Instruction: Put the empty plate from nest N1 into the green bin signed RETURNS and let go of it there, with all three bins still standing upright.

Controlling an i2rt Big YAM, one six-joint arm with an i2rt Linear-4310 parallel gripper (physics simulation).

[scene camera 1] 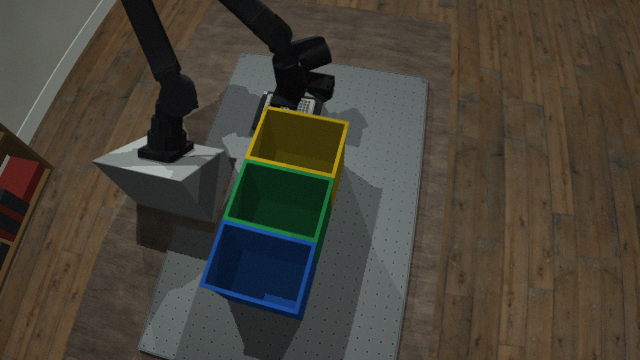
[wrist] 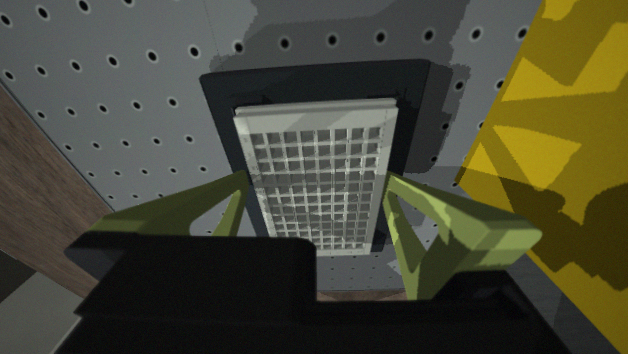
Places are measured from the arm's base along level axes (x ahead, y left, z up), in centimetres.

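Pixels of known places: gripper, fingertip midpoint: [wrist: 314, 177]; arm's base, link origin: [scene camera 1: 166, 152].
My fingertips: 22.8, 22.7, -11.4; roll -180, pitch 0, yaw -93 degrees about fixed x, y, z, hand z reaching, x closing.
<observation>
Ahead of a thing's pixels: the offset from my fingertips to its top centre, as dx, dy, dz. Level surfaces: height alone.
The pale plate @[-1.3, -0.3, +1.4] [scene camera 1: 306, 105] [wrist: 320, 120] with a grid of small wells lies flat in a dark nest @[-1.3, -0.3, +0.2] [wrist: 320, 82] beyond the yellow bin in the scene view. No N1 label can be read. My gripper [scene camera 1: 289, 100] [wrist: 314, 177] is open and empty. In the wrist view its two green fingertips stand on either side of the plate, near its long edges; their exact height and any contact cannot be told. The green bin @[+5.9, -30.6, +16.7] [scene camera 1: 285, 187] stands upright between the yellow bin @[+6.5, -17.6, +16.7] [scene camera 1: 305, 132] [wrist: 565, 115] and the blue bin @[+5.2, -43.6, +16.7] [scene camera 1: 272, 260]. No RETURNS sign shows.
The bins form a close row on the perforated grey board @[dz -1.2] [scene camera 1: 385, 165] [wrist: 125, 30]. The yellow bin is the nearest one to the nest, on the right in the wrist view. The arm's pale angular pedestal [scene camera 1: 160, 185] stands left of the bins. A bookshelf [scene camera 1: 37, 182] is at the far left.
</observation>
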